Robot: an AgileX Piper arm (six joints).
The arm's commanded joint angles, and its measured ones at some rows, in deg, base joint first. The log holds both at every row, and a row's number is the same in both.
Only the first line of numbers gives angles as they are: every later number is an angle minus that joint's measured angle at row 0.
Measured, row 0:
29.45, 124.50, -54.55, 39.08, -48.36, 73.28
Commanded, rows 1 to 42:
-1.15, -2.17, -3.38, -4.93, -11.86, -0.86
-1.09, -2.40, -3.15, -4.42, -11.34, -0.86
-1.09, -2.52, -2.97, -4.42, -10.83, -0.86
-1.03, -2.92, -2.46, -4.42, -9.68, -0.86
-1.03, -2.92, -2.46, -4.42, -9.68, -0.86
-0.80, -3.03, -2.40, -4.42, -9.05, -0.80
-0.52, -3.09, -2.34, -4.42, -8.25, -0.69
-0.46, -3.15, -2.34, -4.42, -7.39, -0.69
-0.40, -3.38, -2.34, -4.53, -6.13, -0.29
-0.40, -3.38, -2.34, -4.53, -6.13, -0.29
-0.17, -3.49, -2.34, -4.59, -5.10, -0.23
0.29, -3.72, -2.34, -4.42, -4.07, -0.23
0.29, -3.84, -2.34, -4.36, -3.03, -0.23
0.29, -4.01, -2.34, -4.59, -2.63, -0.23
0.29, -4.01, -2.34, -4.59, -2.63, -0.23
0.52, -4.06, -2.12, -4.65, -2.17, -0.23
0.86, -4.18, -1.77, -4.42, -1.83, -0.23
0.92, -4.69, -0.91, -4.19, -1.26, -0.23
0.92, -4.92, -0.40, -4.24, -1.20, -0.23
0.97, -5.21, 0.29, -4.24, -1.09, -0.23
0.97, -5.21, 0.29, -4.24, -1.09, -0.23
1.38, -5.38, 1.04, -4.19, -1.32, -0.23
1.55, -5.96, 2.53, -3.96, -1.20, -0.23
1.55, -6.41, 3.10, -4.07, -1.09, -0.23
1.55, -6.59, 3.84, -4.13, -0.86, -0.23
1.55, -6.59, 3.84, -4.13, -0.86, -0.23
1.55, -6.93, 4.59, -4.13, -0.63, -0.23
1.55, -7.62, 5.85, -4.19, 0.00, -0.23
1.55, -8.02, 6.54, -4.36, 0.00, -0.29
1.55, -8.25, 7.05, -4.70, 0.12, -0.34
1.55, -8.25, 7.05, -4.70, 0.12, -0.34
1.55, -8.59, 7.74, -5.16, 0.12, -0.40
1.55, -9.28, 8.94, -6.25, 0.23, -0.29
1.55, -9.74, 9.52, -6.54, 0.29, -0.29
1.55, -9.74, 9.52, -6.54, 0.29, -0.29
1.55, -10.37, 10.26, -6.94, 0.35, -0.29
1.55, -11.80, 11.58, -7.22, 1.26, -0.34
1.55, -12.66, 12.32, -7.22, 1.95, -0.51
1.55, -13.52, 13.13, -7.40, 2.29, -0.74
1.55, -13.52, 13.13, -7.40, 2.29, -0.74
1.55, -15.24, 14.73, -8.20, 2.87, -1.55
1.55, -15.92, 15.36, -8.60, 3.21, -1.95
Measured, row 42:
1.49, -13.40, 13.76, -6.88, 1.89, -0.11
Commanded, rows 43 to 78:
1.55, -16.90, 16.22, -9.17, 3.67, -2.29
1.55, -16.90, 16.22, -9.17, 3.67, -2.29
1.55, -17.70, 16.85, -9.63, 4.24, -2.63
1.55, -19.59, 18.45, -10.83, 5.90, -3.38
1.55, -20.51, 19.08, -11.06, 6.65, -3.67
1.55, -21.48, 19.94, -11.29, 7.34, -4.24
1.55, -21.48, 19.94, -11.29, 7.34, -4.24
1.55, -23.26, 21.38, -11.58, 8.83, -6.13
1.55, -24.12, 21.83, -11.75, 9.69, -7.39
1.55, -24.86, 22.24, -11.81, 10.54, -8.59
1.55, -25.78, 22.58, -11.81, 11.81, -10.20
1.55, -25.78, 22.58, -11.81, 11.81, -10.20
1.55, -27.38, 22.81, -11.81, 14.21, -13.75
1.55, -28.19, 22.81, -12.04, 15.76, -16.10
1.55, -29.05, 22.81, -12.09, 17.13, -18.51
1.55, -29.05, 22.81, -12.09, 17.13, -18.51
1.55, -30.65, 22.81, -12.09, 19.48, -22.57
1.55, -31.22, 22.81, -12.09, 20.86, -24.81
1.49, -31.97, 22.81, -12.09, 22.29, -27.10
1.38, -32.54, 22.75, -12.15, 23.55, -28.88
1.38, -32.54, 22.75, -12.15, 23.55, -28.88
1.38, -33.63, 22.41, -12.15, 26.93, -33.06
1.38, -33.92, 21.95, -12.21, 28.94, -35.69
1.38, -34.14, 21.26, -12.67, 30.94, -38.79
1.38, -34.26, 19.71, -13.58, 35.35, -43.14
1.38, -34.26, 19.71, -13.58, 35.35, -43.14
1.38, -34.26, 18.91, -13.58, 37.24, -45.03
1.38, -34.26, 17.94, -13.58, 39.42, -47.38
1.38, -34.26, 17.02, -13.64, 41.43, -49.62
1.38, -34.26, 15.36, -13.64, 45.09, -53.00
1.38, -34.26, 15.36, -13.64, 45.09, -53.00
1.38, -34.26, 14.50, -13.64, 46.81, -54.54
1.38, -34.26, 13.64, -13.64, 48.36, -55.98
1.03, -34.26, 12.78, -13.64, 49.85, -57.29
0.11, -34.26, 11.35, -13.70, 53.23, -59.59
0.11, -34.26, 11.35, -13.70, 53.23, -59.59
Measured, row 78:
1.15, -33.51, 13.41, -13.18, 48.02, -55.12
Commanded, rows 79 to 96:
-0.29, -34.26, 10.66, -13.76, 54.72, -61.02
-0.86, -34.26, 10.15, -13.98, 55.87, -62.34
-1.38, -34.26, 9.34, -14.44, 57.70, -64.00
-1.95, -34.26, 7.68, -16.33, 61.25, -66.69
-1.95, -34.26, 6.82, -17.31, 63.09, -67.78
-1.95, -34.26, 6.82, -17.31, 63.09, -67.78
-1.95, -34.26, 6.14, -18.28, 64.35, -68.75
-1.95, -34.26, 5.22, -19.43, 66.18, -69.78
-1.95, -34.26, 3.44, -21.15, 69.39, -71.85
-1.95, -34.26, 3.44, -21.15, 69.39, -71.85
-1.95, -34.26, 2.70, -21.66, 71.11, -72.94
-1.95, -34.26, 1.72, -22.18, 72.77, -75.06
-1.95, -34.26, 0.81, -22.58, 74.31, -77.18
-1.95, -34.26, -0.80, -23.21, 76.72, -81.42
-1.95, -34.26, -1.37, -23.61, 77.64, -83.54
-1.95, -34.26, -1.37, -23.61, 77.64, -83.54
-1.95, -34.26, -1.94, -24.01, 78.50, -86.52
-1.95, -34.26, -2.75, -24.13, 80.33, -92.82
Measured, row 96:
-1.83, -33.51, -1.43, -23.27, 77.01, -83.88
